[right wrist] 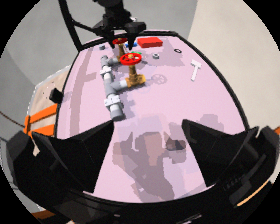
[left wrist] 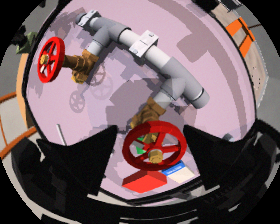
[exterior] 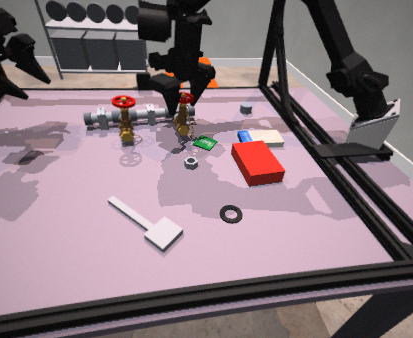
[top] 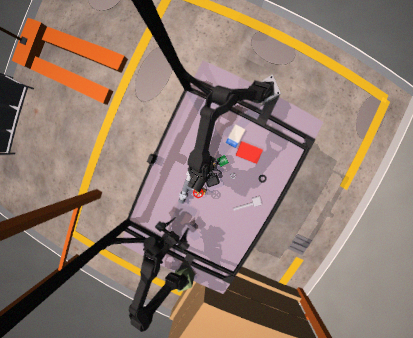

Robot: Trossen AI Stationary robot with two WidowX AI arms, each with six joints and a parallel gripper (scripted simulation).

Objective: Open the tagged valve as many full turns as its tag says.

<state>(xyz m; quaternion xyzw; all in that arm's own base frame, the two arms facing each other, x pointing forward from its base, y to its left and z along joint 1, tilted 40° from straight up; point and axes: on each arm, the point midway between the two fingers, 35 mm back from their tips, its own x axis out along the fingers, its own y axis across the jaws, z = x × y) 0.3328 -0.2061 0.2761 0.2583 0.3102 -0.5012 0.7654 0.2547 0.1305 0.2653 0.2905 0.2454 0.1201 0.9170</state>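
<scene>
Right now my left hand is 6 cm short of the green tag, 4 cm to the right of it and 10 cm above it. Also, from my left hand: red block (17 cm ahead, 14 cm to the left, 9 cm below); grey nut (14 cm ahead, 1 cm to the right, 9 cm below); flat grey wrench (30 cm ahead, 12 cm to the right, 10 cm below).
</scene>
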